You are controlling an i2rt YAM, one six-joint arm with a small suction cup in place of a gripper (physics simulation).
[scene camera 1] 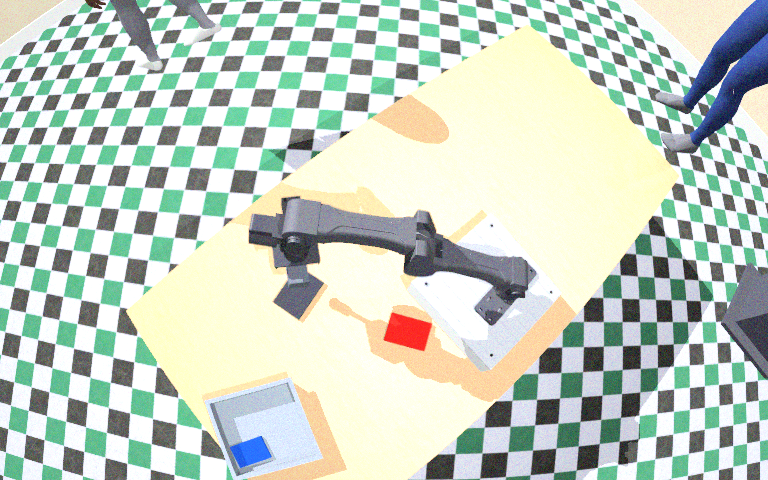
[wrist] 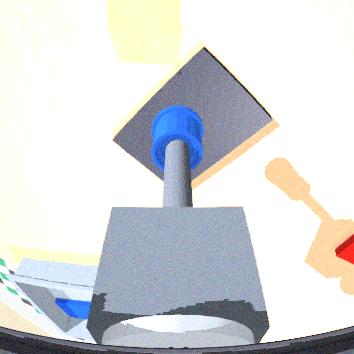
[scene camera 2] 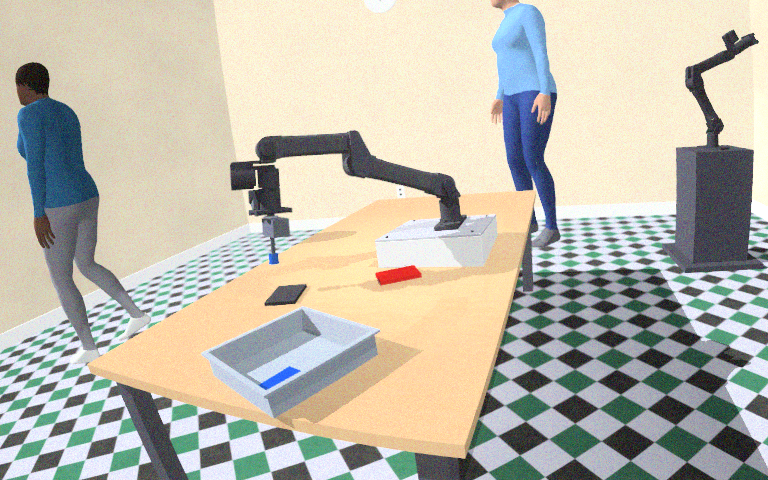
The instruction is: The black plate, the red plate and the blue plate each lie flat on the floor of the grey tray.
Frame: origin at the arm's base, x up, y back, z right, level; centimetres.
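Seen in the pictures: hand at its tool point: [wrist: 176,128] [scene camera 2: 274,263]; arm's base at its link origin: [scene camera 1: 506,290] [scene camera 2: 451,223].
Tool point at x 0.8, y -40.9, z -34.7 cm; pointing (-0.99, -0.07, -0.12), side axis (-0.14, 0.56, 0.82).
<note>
Pixels of each thing's middle, then the offset from my tool point to it. Level surfaces: height alone.
- black plate at the middle of its body: [wrist: 188,126] [scene camera 1: 298,292] [scene camera 2: 286,294] dy +3.2, dx -7.9, dz -2.3 cm
- grey tray at the middle of its body: [scene camera 2: 290,354] [wrist: 94,308] [scene camera 1: 263,429] dy +23.4, dx -5.8, dz -34.9 cm
- red plate at the middle of its body: [scene camera 1: 407,332] [scene camera 2: 398,274] dy +30.0, dx -7.8, dz +10.7 cm
- blue plate at the middle of its body: [scene camera 2: 281,386] [wrist: 80,309] [scene camera 1: 250,452] dy +25.5, dx -7.5, dz -42.4 cm
- wooden table at its surface level: dx -8.3 cm
The black plate [scene camera 1: 298,297] [scene camera 2: 286,294] [wrist: 225,100] lies flat on the table, outside the grey tray [scene camera 1: 280,427] [scene camera 2: 328,378] [wrist: 57,270]. The red plate [scene camera 1: 407,331] [scene camera 2: 398,275] [wrist: 348,251] lies on the table beside the white base box. The blue plate [scene camera 1: 250,451] [scene camera 2: 280,376] [wrist: 75,308] lies on the tray's floor in one corner, partly hidden by the wall in scene camera 2. My gripper, a blue suction cup [scene camera 2: 273,258] [wrist: 177,122], points down, holds nothing and hangs clear above the black plate. The cup is hidden in scene camera 1.
The white base box [scene camera 1: 461,305] [scene camera 2: 433,252] carries the arm on the wooden table [scene camera 1: 538,141] [scene camera 2: 436,396]. The tray stands near one table end, its walls raised around the blue plate. Two people stand on the floor beyond the table. A second arm stands on a dark pedestal [scene camera 2: 714,203].
</note>
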